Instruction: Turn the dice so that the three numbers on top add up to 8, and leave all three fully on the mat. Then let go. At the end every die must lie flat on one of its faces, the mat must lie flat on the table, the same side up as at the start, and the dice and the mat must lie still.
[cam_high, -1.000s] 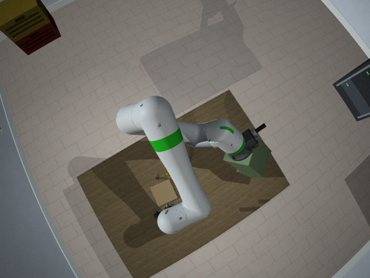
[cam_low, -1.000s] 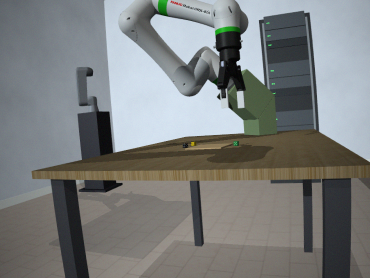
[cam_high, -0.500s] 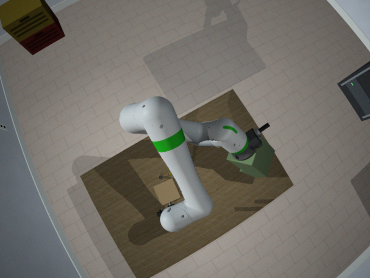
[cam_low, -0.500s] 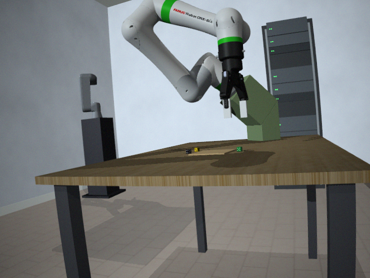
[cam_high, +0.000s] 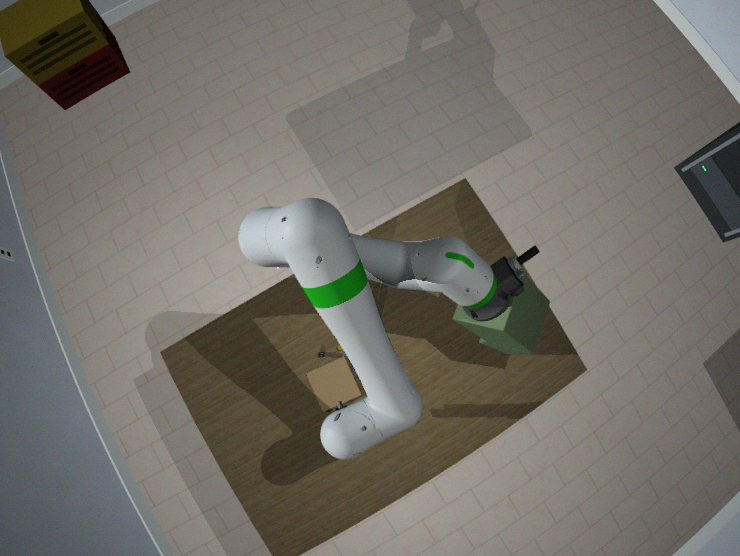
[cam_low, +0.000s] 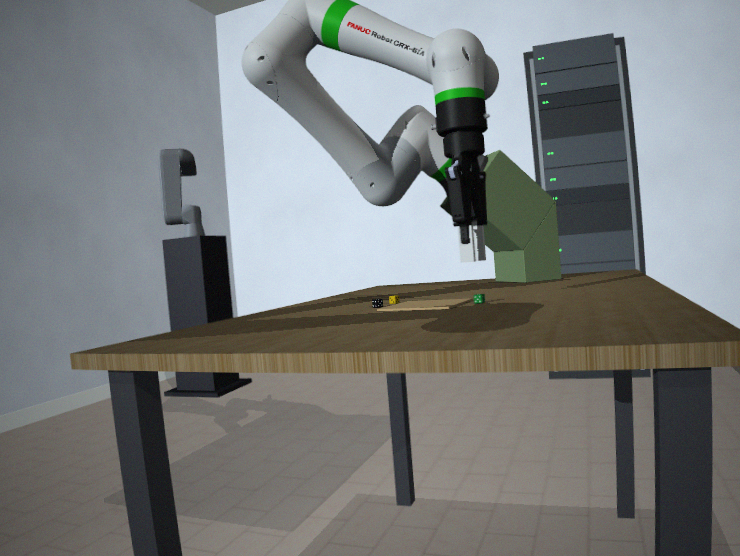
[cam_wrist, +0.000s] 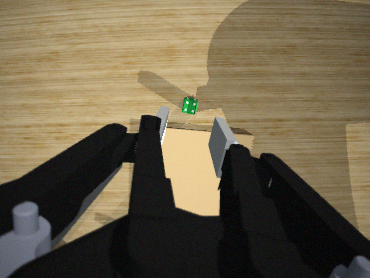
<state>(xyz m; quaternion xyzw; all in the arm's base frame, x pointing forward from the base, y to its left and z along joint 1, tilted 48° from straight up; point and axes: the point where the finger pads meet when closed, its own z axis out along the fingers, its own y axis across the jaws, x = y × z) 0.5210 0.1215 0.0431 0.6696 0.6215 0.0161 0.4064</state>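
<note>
Right now the green die is 1 cm to the left of my hand and 10 cm below it. Also, from my hand: tan mat (10 cm to the right, 11 cm below); then yellow die (9 cm behind, 18 cm to the right, 10 cm below); then black die (2 cm behind, 20 cm to the right, 10 cm below).
</note>
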